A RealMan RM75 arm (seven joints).
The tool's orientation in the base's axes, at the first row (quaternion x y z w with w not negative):
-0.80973 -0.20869 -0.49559 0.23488
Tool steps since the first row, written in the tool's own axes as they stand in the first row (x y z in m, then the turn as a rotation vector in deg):
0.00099 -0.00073 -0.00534 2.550 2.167 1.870
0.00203 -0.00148 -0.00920 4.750 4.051 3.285
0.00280 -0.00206 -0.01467 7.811 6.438 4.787
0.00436 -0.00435 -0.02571 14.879 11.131 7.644
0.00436 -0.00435 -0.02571 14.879 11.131 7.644
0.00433 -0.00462 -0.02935 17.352 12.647 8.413
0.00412 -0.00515 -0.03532 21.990 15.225 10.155
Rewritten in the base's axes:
-0.00376 -0.00245 0.00315 3.630 -0.373 1.175
-0.00647 -0.00400 0.00575 6.630 -0.823 2.266
-0.01033 -0.00667 0.00872 10.341 -1.534 4.010
-0.01876 -0.01115 0.01493 18.013 -2.880 8.423
-0.01876 -0.01115 0.01493 18.013 -2.880 8.423
-0.02149 -0.01307 0.01640 20.463 -3.385 10.081
-0.02609 -0.01617 0.01868 25.117 -3.943 13.117

